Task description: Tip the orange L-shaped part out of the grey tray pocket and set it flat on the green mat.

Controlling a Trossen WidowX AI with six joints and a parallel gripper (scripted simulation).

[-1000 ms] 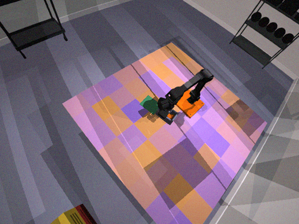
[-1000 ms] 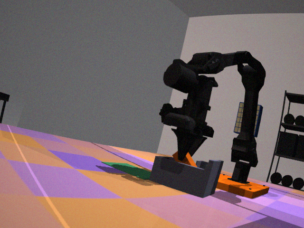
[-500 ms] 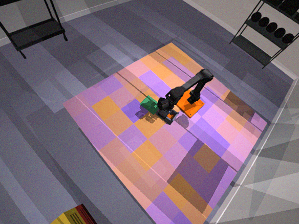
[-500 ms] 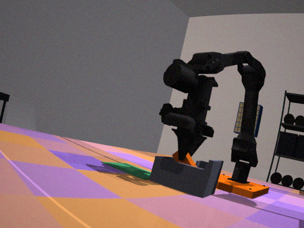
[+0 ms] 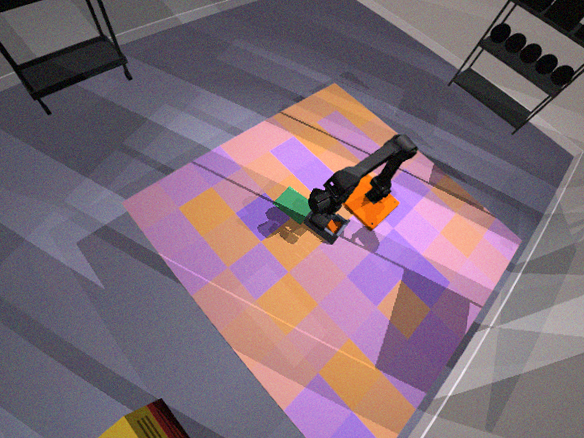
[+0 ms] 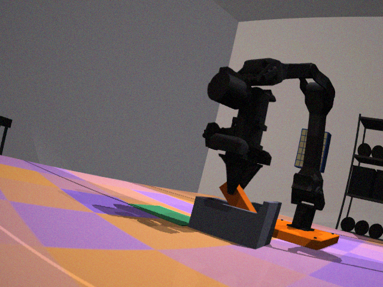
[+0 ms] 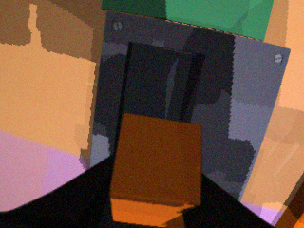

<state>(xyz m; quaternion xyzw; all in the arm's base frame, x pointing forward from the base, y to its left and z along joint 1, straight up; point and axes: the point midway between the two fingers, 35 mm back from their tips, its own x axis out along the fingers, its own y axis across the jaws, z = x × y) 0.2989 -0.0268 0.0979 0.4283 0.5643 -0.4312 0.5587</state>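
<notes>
The green mat lies 2 cm ahead of my gripper tip, 14 cm to the right of it and 10 cm below it. From my gripper tip the other things lie so: orange L-shaped part 2 cm behind, 3 cm to the left, 3 cm below.
</notes>
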